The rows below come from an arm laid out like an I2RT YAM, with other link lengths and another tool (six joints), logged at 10 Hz.
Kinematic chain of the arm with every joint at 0, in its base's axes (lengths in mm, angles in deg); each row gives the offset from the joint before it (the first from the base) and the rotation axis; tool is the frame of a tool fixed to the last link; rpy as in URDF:
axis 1: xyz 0 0 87.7 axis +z
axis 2: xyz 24.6 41.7 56 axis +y
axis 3: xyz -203.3 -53 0 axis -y
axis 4: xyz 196 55 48 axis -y
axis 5: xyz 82.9 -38 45.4 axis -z
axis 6: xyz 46.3 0 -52.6 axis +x
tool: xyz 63 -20 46 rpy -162.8 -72.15 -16.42
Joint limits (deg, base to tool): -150..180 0..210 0..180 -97..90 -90..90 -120..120
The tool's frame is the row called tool.
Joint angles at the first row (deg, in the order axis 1, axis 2, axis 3, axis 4, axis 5, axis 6):
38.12, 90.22, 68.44, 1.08, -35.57, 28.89
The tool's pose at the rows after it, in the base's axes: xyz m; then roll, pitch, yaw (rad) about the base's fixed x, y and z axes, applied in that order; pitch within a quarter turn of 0, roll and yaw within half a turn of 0:
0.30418, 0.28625, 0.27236, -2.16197, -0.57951, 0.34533
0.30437, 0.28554, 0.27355, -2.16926, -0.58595, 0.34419
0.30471, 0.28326, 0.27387, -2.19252, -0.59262, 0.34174
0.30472, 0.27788, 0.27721, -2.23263, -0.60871, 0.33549
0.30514, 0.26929, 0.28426, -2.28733, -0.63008, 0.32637
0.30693, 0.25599, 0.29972, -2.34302, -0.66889, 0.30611
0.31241, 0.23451, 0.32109, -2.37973, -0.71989, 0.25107
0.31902, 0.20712, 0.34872, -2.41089, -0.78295, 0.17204
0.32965, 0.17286, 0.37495, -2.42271, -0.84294, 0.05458
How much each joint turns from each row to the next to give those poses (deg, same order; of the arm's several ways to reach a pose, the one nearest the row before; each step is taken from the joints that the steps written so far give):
0.02, 0.05, 0.02, 0.19, -0.15, 0.02
0.01, -0.18, 0.09, -0.25, 0.43, -0.38
-0.01, -0.42, 0.05, -0.99, 1.24, -0.96
-0.08, -1.21, 0.12, -1.96, 2.22, -1.64
-0.33, -1.75, 0.74, -3.24, 2.93, -2.14
-0.94, -2.39, 1.66, -3.86, 3.17, -2.34
-2.28, -2.77, 1.94, -3.19, 2.99, -1.66
-3.11, -2.60, 3.23, -3.49, 3.32, -1.59
-4.48, -1.50, 3.60, -2.39, 3.13, -0.92

